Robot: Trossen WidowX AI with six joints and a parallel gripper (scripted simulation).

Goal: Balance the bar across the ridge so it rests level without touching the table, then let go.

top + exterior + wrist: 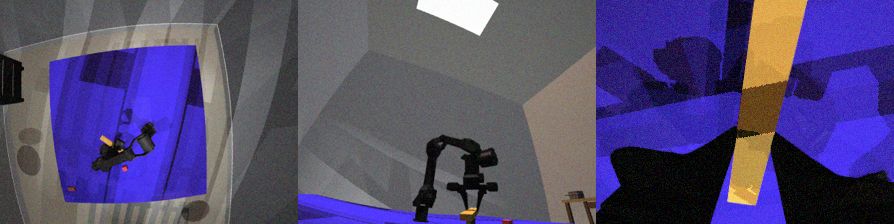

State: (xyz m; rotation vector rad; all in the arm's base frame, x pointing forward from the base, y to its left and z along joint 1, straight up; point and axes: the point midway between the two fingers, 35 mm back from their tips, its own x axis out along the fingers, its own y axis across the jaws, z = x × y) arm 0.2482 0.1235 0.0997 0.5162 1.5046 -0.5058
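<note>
Right now my gripper tip is 2 cm to the left of the yellow bar and 2 cm short of it. Also, from my gripper tip: flat red piece (49 cm ahead, 38 cm to the left, 6 cm below).
</note>
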